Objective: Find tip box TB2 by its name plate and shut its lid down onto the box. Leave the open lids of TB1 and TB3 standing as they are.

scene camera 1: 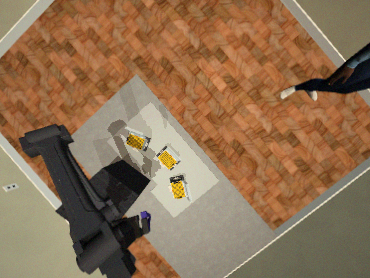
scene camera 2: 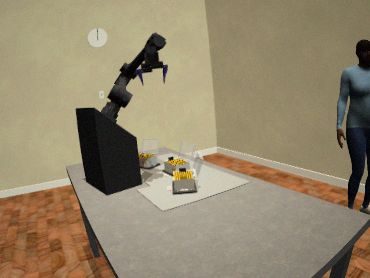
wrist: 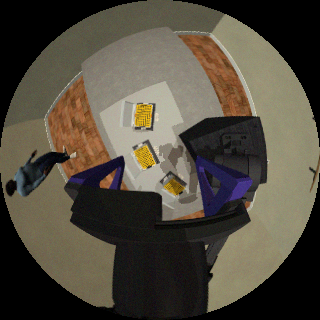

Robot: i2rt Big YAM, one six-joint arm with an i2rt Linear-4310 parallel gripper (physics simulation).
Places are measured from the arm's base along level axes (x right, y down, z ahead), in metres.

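Pixels of known places: gripper, fingertip midpoint: (scene camera 1: pixel 139 219) (scene camera 2: pixel 153 84) (wrist: pixel 159 159); arm's base, link origin: (scene camera 1: pixel 106 211) (scene camera 2: pixel 105 120) (wrist: pixel 235 149).
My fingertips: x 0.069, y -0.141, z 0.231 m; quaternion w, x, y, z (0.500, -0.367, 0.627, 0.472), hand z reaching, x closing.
For each thing: its top centre in the pictures, then the offset to it from my fingertips. Level surfaces: height alone.
- middle box, top centre: (scene camera 2: pixel 176 159) (wrist: pixel 143 158) (scene camera 1: pixel 166 160) dx -0.107, dy +0.392, dz +0.116 m
- third box, top centre: (wrist: pixel 174 188) (scene camera 1: pixel 134 141) dx -0.334, dy +0.392, dz -0.007 m
- pale mat, surface height: dy +0.467 m
- grey table, surface height: dy +0.470 m
Three tip boxes with yellow tips stand on the pale mat, each with a clear lid standing open. One box (scene camera 1: pixel 178 190) (scene camera 2: pixel 184 176) (wrist: pixel 144 116) is nearest in the scene camera 2 view; its lid (wrist: pixel 126 114) stands at its left in the wrist view. The middle box (scene camera 1: pixel 167 159) (scene camera 2: pixel 176 164) (wrist: pixel 145 156) is turned at an angle. The third box (scene camera 1: pixel 136 141) (scene camera 2: pixel 147 159) (wrist: pixel 173 185) is farthest back in the scene camera 2 view. The name plates are too small to read, so I cannot tell which is TB2. My gripper (scene camera 2: pixel 153 83) (wrist: pixel 159 159) is open and empty, high above the table.
The pale mat (scene camera 1: pixel 202 181) (scene camera 2: pixel 220 181) (wrist: pixel 168 105) lies on the grey table (scene camera 1: pixel 215 235) (scene camera 2: pixel 225 230) (wrist: pixel 140 55). A black pedestal (scene camera 1: pixel 122 185) (scene camera 2: pixel 107 157) (wrist: pixel 240 129) stands at the table's edge beside the mat. A person (scene camera 1: pixel 320 86) (scene camera 2: pixel 358 95) (wrist: pixel 25 180) stands away from the table.
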